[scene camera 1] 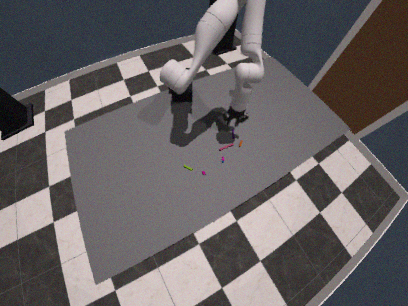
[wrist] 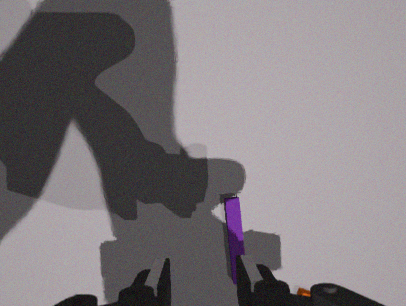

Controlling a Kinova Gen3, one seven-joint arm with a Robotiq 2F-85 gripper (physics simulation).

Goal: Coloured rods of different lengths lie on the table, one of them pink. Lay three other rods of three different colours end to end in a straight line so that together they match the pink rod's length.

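Observation:
My gripper is open and empty above the table. A purple rod lies below the gripper; in the wrist view its near end is at the right fingertip, which partly hides it. The pink rod lies beyond the purple one. An orange rod lies to the right, mostly hidden by the gripper in the wrist view. A small magenta and blue piece, a short magenta rod and a lime-green rod lie farther from the gripper. The pink rod does not show in the wrist view.
The rods lie on a large grey surface with a black-and-white checked floor around it. The arm's shadow falls across the surface at the left of the gripper. A brown panel stands at the right.

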